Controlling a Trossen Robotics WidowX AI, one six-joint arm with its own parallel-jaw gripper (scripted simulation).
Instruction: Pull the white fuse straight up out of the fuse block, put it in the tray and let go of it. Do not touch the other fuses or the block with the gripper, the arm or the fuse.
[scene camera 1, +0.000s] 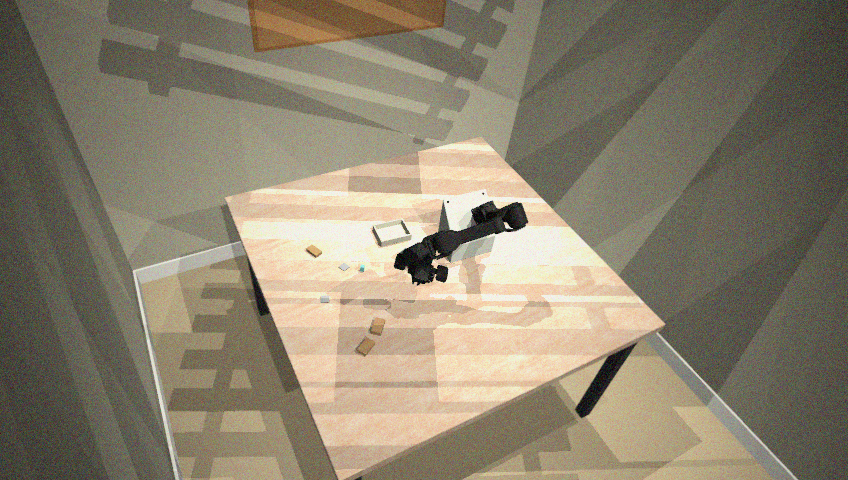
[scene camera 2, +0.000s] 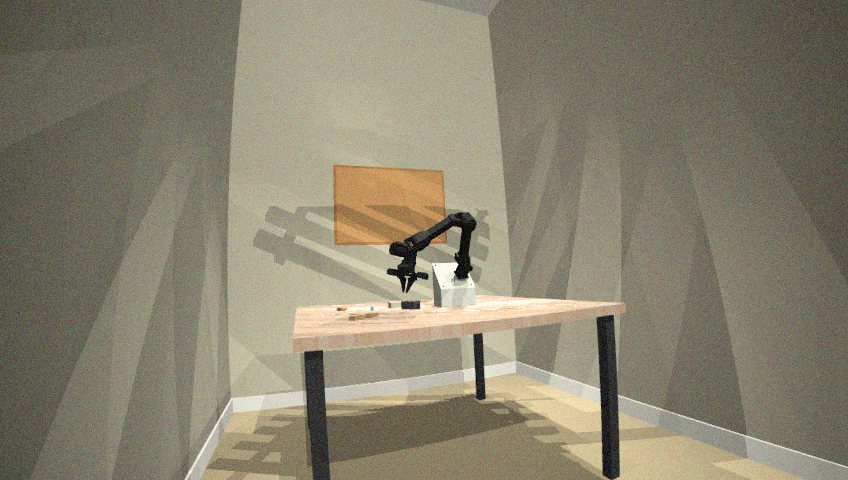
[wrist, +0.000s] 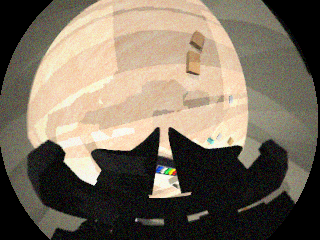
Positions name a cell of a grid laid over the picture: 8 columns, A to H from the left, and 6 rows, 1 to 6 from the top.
Labels:
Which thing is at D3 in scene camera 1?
A white tray.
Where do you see my gripper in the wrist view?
At E4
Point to my gripper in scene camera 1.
D4

